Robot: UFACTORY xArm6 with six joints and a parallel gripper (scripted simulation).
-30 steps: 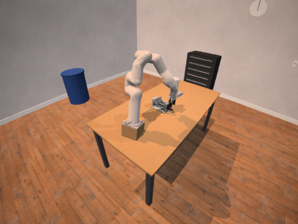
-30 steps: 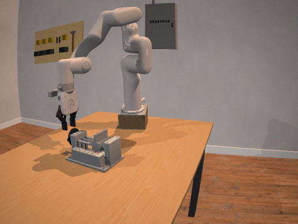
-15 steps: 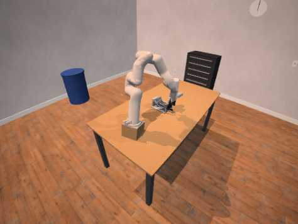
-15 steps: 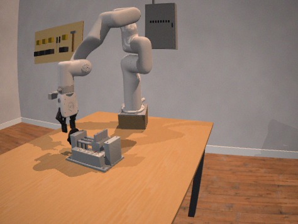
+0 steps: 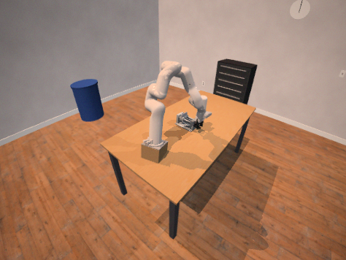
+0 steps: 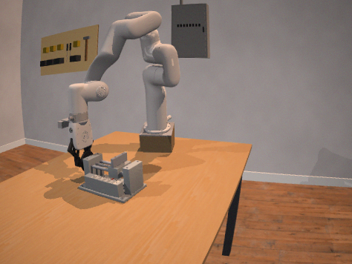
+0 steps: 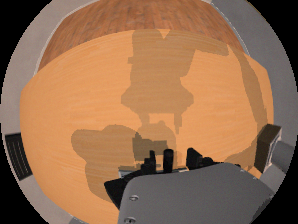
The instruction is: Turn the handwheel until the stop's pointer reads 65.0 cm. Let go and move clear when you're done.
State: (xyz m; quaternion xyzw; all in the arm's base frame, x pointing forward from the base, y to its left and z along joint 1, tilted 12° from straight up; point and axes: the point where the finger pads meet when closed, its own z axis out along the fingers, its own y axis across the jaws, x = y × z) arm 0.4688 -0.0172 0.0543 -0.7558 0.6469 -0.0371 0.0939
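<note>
My hand is 2 cm to the right of the black handwheel and 2 cm above it. Round my hand: grey stop fixture 1 cm behind, 19 cm to the left, 2 cm above.
</note>
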